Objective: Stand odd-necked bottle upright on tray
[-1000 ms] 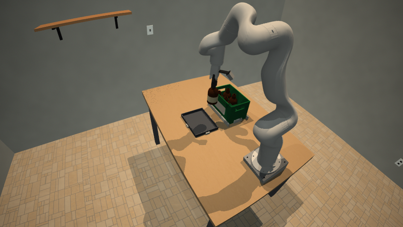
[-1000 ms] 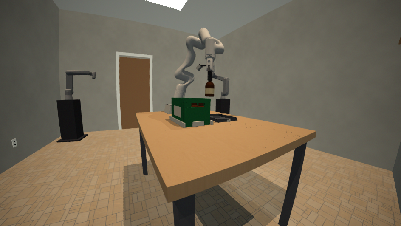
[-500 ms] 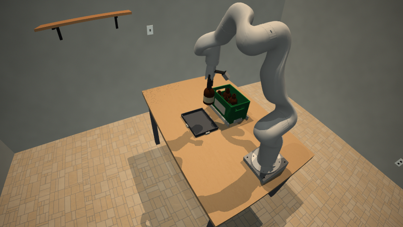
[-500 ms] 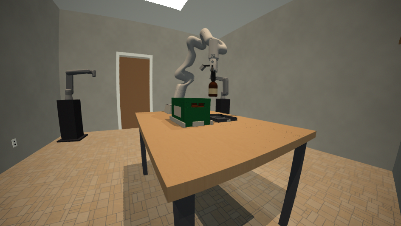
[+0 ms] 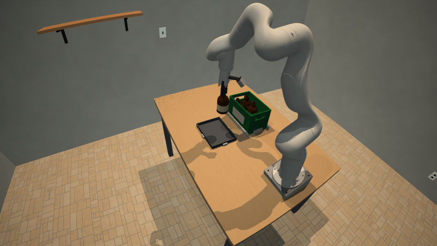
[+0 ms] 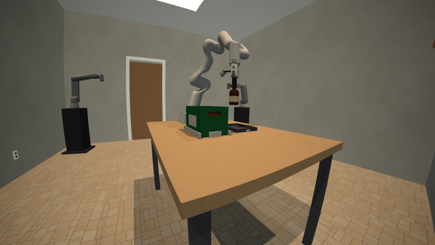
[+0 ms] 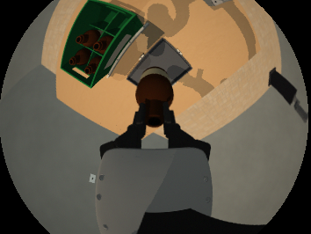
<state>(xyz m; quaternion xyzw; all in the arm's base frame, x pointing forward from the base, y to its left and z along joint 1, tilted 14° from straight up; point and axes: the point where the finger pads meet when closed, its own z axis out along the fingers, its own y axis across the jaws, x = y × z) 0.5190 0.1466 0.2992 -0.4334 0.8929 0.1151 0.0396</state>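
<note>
My hand is 7 cm above the brown bottle. Also, from my hand: black tray 32 cm below, 3 cm to the left, 1 cm ahead; green crate 25 cm below, 24 cm to the right, 6 cm ahead.
</note>
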